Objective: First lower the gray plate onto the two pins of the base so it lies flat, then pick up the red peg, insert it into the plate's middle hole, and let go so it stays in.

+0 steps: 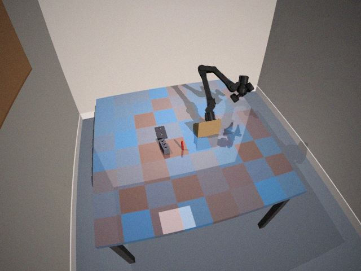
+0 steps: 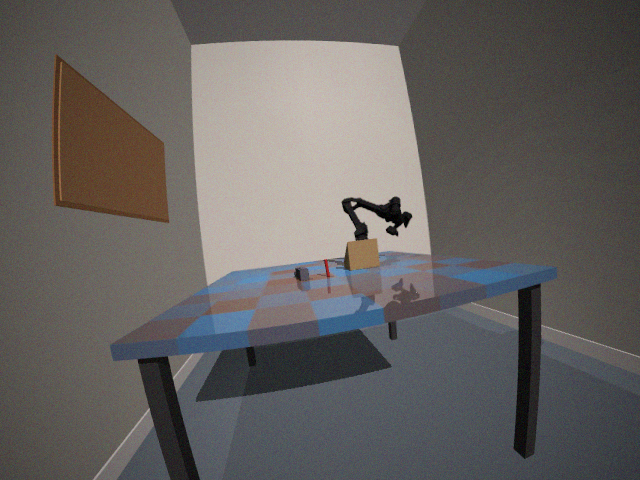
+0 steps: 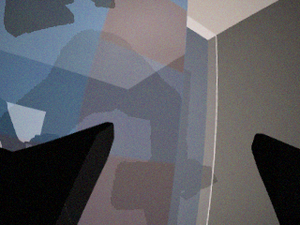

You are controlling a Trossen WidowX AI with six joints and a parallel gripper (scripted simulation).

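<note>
Right now the gray plate is 640 mm ahead of my gripper tip, 330 mm to the left of it and 120 mm below it. Round my gripper tip: dark base 660 mm ahead, 180 mm to the left, 150 mm below; red peg 520 mm ahead, 360 mm to the left, 120 mm below.
</note>
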